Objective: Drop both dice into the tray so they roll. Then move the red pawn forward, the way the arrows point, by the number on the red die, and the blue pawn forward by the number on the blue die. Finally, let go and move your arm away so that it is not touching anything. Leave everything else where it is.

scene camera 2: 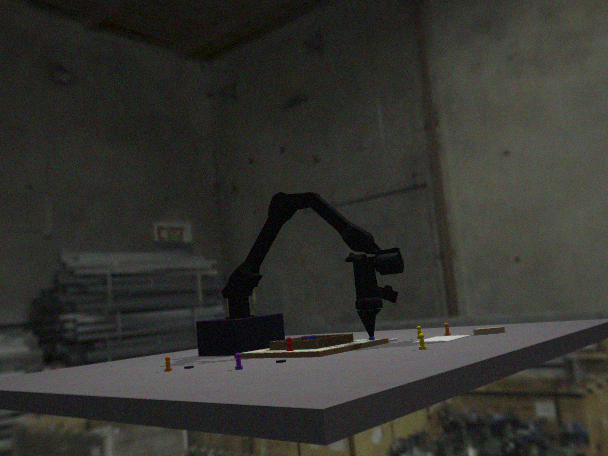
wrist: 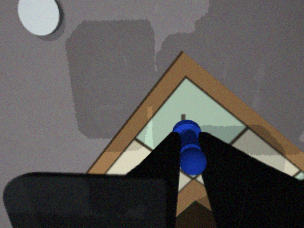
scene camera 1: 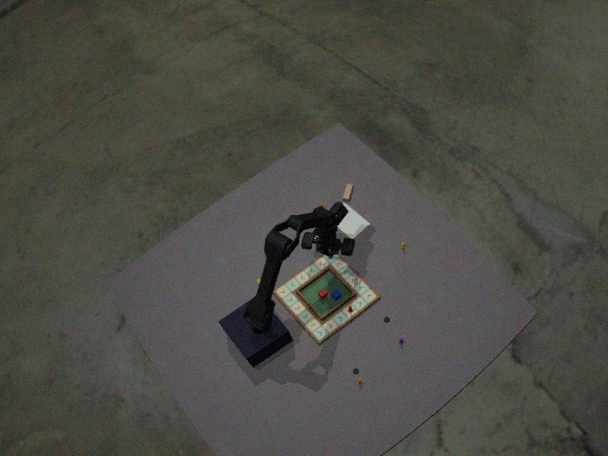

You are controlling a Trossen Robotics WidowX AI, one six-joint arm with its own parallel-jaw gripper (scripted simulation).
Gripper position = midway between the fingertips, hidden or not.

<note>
In view: my gripper (scene camera 2: 371,336) and a blue pawn (wrist: 193,161).
My gripper also shows in the wrist view (wrist: 187,140) and in scene camera 1 (scene camera 1: 330,255).
</note>
